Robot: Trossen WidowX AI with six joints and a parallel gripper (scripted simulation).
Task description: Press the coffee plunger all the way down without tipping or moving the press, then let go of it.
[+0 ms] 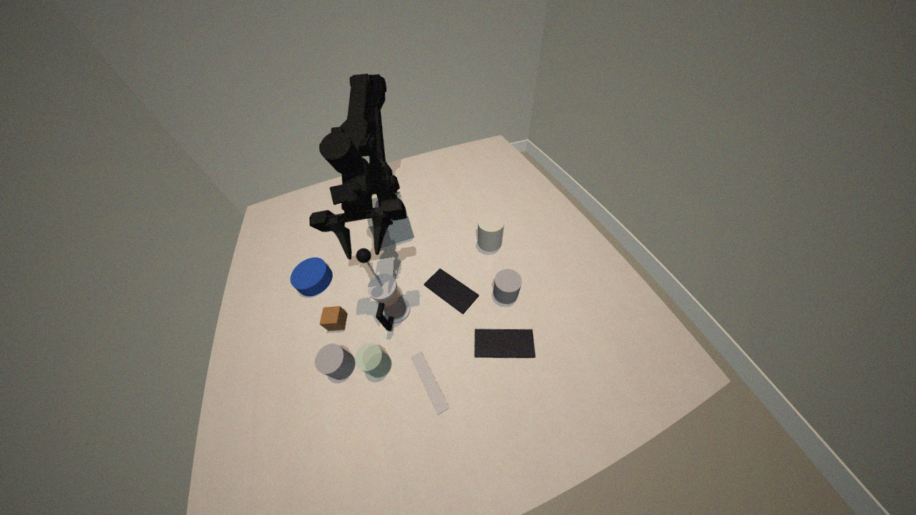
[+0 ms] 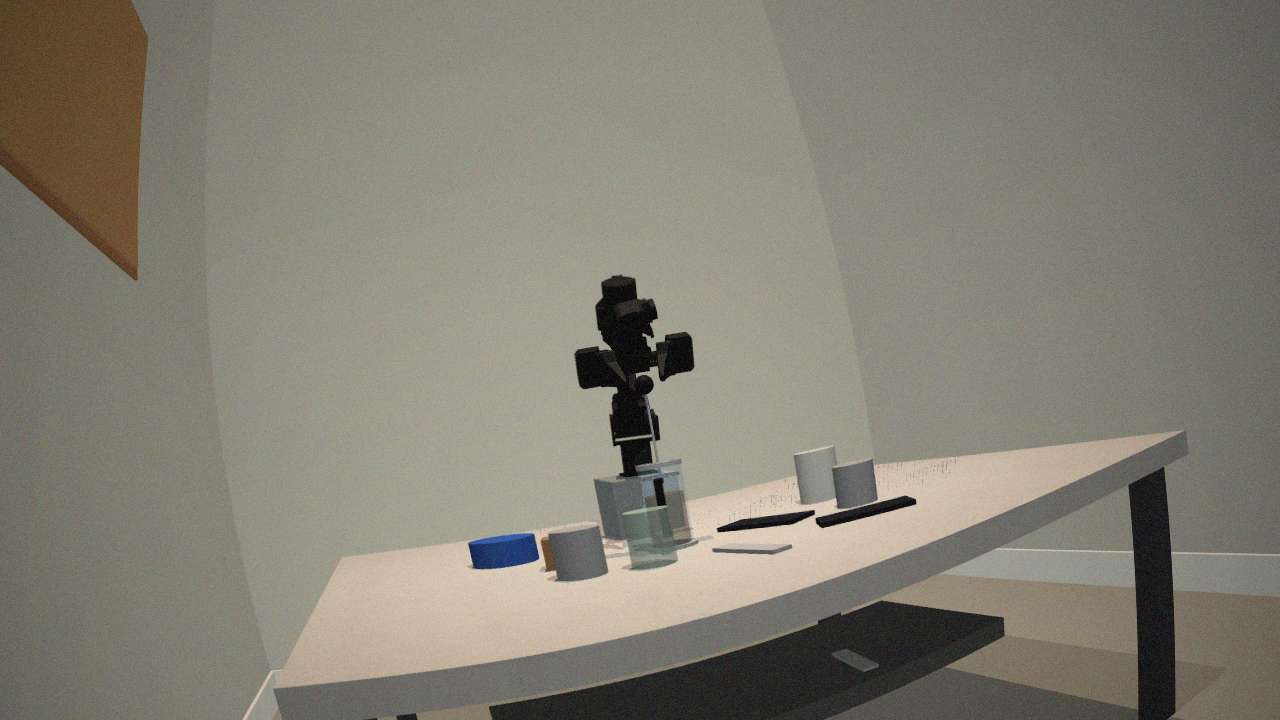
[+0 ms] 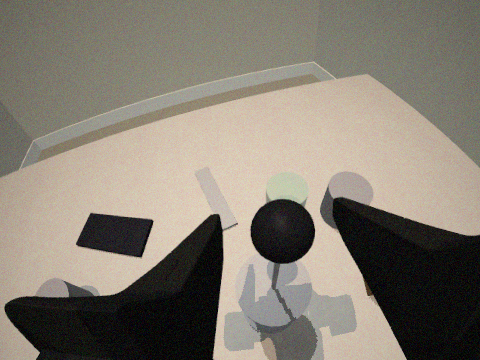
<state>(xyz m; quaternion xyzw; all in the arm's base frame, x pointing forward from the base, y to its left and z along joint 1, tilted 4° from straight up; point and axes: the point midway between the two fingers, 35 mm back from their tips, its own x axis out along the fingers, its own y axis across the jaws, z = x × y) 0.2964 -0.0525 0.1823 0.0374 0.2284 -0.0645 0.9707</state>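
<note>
Right now the glass coffee press is 13 cm below my gripper tip, 1 cm to the right of it and 1 cm ahead of it. Also, from my gripper tip: brown cube: 24 cm below, 17 cm to the right, 2 cm behind; then blue disc: 25 cm to the right, 24 cm below, 20 cm behind; then pale green cylinder: 22 cm below, 13 cm ahead, 7 cm to the right.
</note>
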